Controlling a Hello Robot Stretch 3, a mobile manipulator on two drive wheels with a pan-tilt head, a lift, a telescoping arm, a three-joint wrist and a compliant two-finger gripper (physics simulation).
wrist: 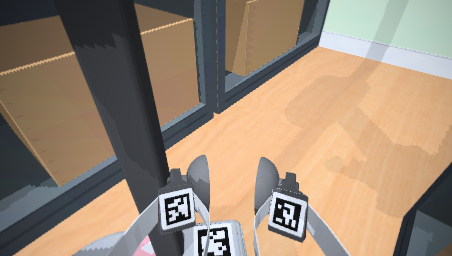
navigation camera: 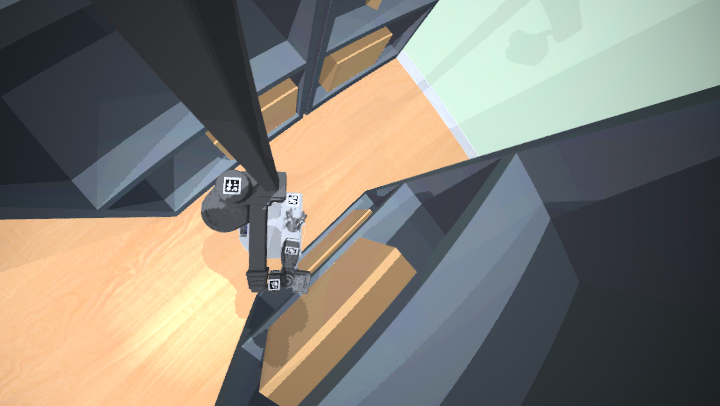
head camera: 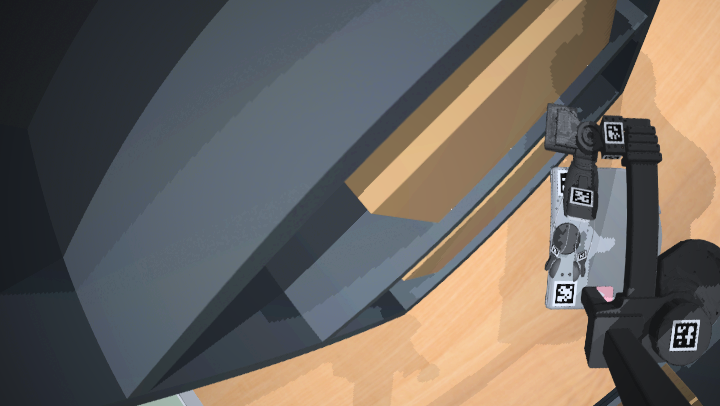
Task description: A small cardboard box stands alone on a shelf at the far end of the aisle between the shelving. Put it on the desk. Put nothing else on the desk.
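Pixels of known places: gripper, fingertip midpoint: (wrist: 232, 176) (navigation camera: 297, 210) (head camera: 563, 278); robot's base, origin of the base link: (navigation camera: 292, 223) (head camera: 566, 238).
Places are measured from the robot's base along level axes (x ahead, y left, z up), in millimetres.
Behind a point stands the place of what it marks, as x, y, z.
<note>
My gripper (head camera: 568, 266) @[13, 74, 385] (navigation camera: 296, 220) @[13, 74, 385] (wrist: 232, 176) @[13, 74, 385] is open, with a gap between its two fingertips and nothing held. It hangs folded in above my base (head camera: 607, 226) @[-107, -29, 159] (navigation camera: 277, 226) @[-76, -7, 159], with the wooden floor beyond the fingers in the wrist view. I cannot make out the small cardboard box standing alone on a shelf in any view. The desk does not show in these views.
A dark shelving unit (head camera: 226, 186) @[272, -33, 991] (navigation camera: 478, 252) @[299, -10, 991] stands close beside my arm, with a large cardboard box (head camera: 484, 151) @[138, -114, 650] (navigation camera: 327, 302) @[78, -172, 730] inside. Across the aisle, shelving holds more large boxes (navigation camera: 357, 60) @[301, 942, 266] (wrist: 272, 40) @[311, 951, 171]. A pale green wall (navigation camera: 554, 100) @[1312, 705, 739] (wrist: 350, 17) @[808, 1230, 179] closes the aisle's end.
</note>
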